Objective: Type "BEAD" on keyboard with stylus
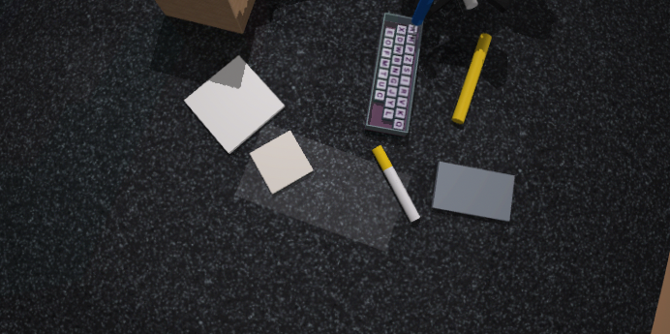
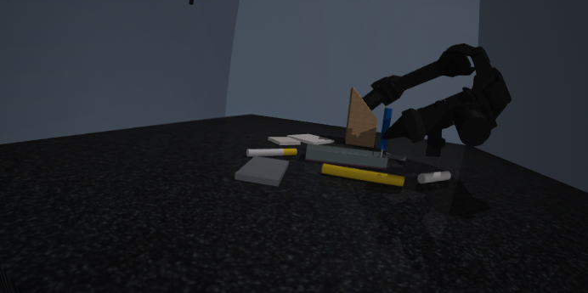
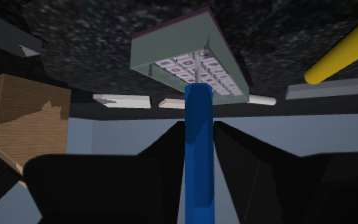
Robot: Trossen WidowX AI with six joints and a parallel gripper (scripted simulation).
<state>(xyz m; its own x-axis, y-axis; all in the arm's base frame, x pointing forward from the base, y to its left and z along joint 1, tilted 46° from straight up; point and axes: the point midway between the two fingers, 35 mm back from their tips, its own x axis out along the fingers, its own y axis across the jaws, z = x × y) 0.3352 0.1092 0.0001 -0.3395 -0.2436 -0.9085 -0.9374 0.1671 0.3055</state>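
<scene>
The yellow rod is 11 cm ahead of my gripper tip, 4 cm to the right of it and 6 cm below it. The rest, counted from my gripper tip: white cylinder: 5 cm ahead, 12 cm to the left, 6 cm below; then stylus tip: 5 cm below; then blue stylus: 1 cm below.
</scene>
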